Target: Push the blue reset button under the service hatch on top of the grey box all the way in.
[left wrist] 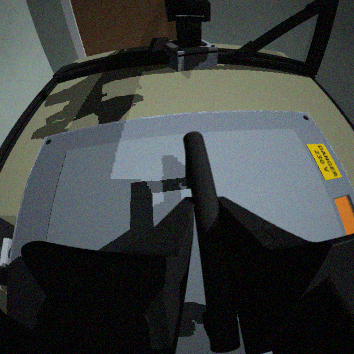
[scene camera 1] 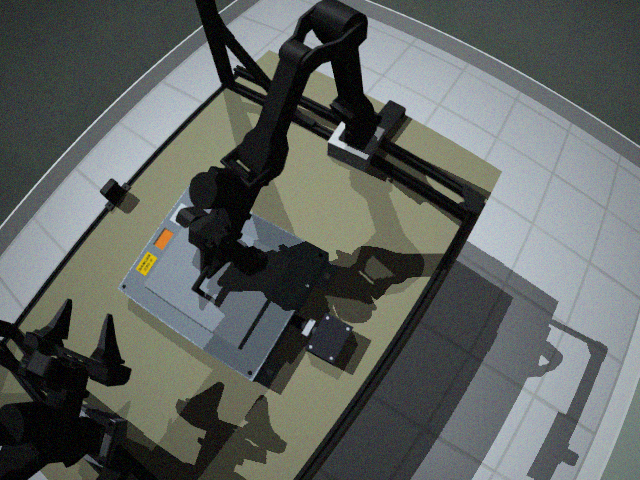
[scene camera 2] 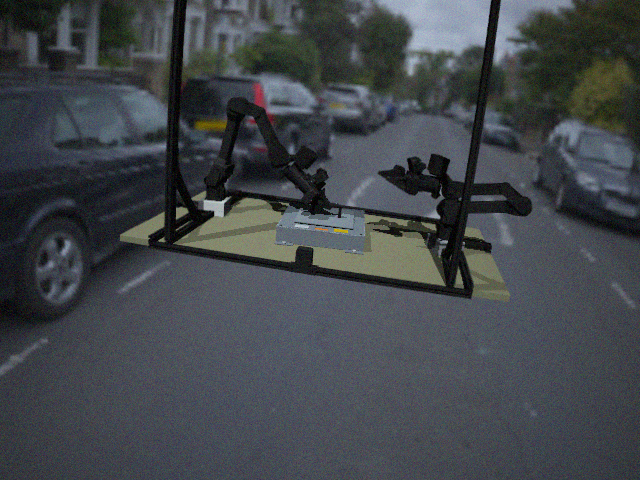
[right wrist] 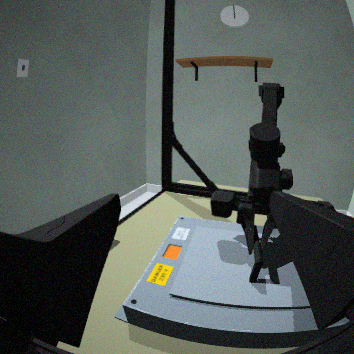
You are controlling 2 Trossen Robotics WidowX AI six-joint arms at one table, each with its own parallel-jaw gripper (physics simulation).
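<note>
The grey box carries a flat grey service hatch on top. A dark line runs along one hatch edge in scene camera 1. A black bar handle stands up from the hatch. My left gripper is shut on this handle, over the box. The blue reset button does not show in any view. My right gripper is open and empty, raised beside the box.
A dark square block with a white connector lies beside the box. A yellow danger label and an orange patch lie along one box edge. The black frame borders the table, with a small black post.
</note>
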